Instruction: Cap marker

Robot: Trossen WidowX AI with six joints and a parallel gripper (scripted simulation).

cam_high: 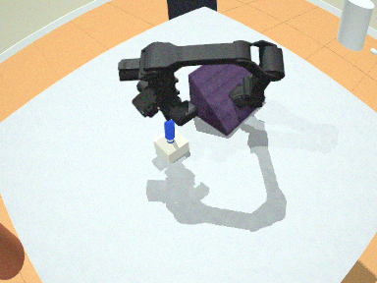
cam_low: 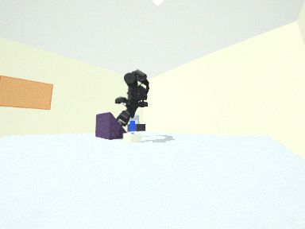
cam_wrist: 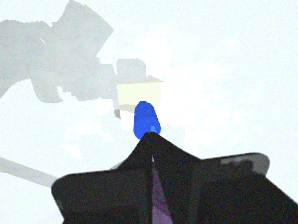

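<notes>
My gripper tip is 4 cm above the marker cap. Round my gripper tip: holder block: 10 cm below.
</notes>
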